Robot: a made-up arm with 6 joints. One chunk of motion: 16 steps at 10 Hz.
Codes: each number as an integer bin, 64 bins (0 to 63) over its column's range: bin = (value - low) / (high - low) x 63, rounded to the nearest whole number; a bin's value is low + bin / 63 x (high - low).
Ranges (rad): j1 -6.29..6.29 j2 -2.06..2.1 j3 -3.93..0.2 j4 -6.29..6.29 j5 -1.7..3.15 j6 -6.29..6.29
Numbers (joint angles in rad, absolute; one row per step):
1: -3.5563 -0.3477 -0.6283 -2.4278 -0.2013 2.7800
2: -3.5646 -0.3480 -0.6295 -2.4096 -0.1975 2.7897
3: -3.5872 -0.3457 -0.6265 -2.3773 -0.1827 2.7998
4: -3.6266 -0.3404 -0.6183 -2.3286 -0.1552 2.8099
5: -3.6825 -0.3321 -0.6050 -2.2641 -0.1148 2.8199
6: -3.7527 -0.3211 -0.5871 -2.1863 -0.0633 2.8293
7: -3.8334 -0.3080 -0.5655 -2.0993 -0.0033 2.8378
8: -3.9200 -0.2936 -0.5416 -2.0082 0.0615 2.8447
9: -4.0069 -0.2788 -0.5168 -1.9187 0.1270 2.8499
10: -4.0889 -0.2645 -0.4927 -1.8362 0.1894 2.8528
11: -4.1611 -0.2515 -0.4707 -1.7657 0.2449 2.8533
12: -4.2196 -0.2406 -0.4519 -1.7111 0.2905 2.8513
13: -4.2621 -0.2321 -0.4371 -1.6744 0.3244 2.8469
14: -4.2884 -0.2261 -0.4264 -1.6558 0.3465 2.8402
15: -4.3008 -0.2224 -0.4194 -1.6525 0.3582 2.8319
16: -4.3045 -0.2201 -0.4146 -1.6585 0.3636 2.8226
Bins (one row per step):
1: 14 26 50 19 19 45
2: 14 26 50 19 20 45
3: 14 26 50 20 20 46
4: 13 26 51 20 20 46
5: 13 26 51 20 21 46
6: 13 26 51 21 21 46
7: 12 27 51 21 22 46
8: 12 27 52 21 23 46
9: 11 27 52 22 24 46
10: 11 27 52 22 25 46
11: 11 27 53 23 25 46
12: 10 28 53 23 26 46
13: 10 28 53 23 26 46
14: 10 28 53 23 27 46
15: 10 28 54 23 27 46
16: 10 28 54 23 27 46

